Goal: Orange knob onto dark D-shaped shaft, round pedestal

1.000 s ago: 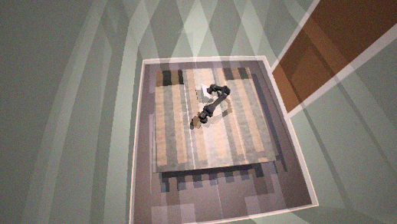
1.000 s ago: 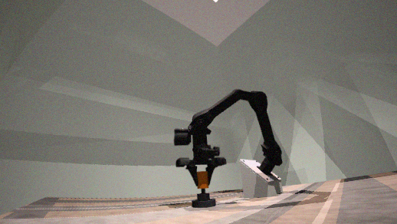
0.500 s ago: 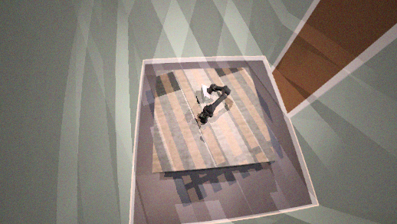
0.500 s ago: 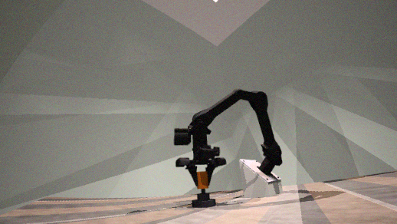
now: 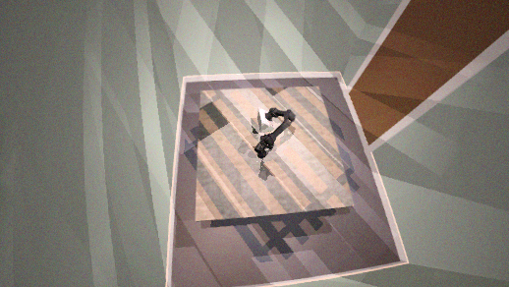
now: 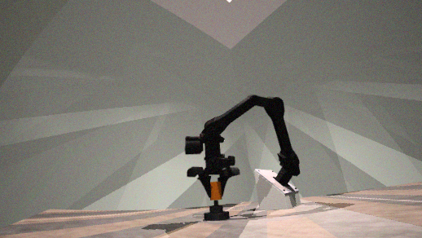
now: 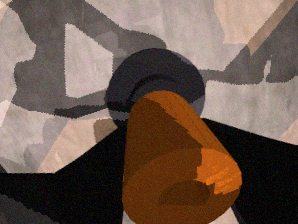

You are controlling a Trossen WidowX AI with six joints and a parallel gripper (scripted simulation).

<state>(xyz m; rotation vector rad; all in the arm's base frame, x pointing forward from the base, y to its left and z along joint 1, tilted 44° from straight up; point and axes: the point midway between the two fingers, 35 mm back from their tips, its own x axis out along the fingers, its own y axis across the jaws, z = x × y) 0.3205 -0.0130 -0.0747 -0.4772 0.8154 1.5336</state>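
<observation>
The orange knob lies 20 mm above my gripper tip. Also, from my gripper tip: dark round pedestal (40 mm below).
</observation>
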